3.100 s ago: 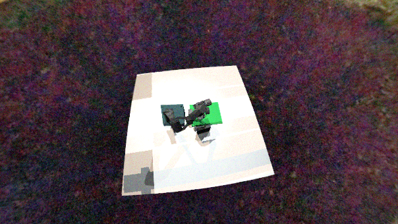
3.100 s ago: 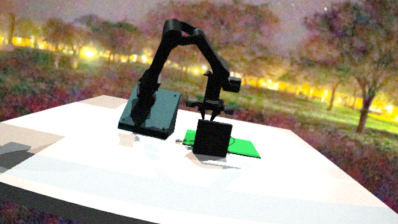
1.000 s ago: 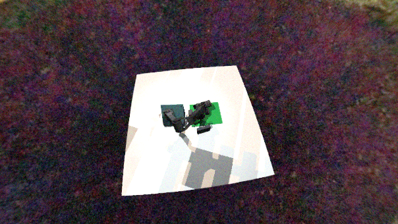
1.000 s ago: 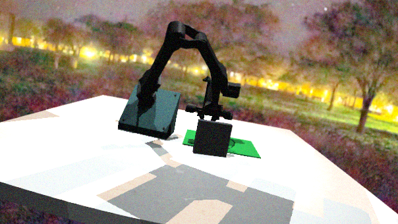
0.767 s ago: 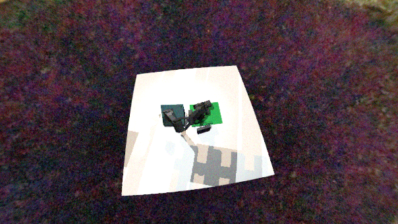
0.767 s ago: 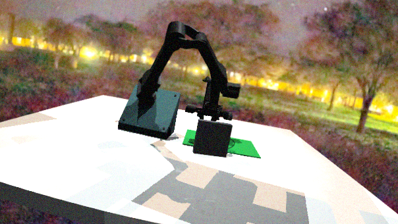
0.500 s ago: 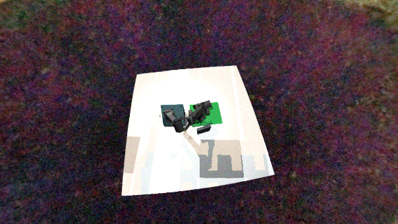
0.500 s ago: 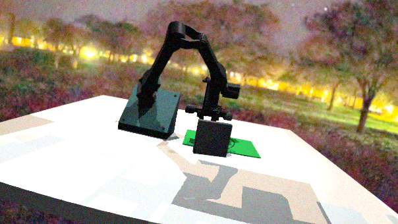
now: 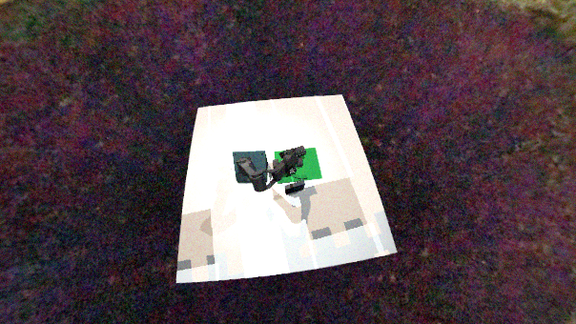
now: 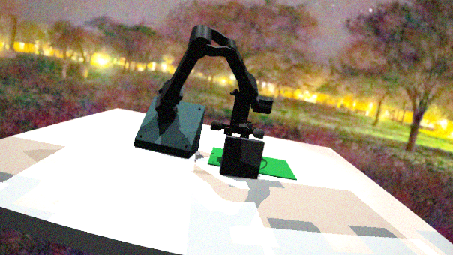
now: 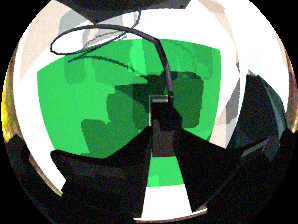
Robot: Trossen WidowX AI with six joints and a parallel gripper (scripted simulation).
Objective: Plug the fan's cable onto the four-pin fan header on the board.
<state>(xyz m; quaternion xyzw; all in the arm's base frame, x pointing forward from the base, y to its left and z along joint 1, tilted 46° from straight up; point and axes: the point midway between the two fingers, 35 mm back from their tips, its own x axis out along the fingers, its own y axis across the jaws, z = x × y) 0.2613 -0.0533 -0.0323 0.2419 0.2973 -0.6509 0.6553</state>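
The dark plug lies 1 cm to the right of my gripper tip and 1 cm above it. From my gripper tip the other things lie so: black fan 3 cm ahead, 13 cm to the right, 3 cm above; green board 7 cm ahead, 4 cm to the left, 5 cm below.
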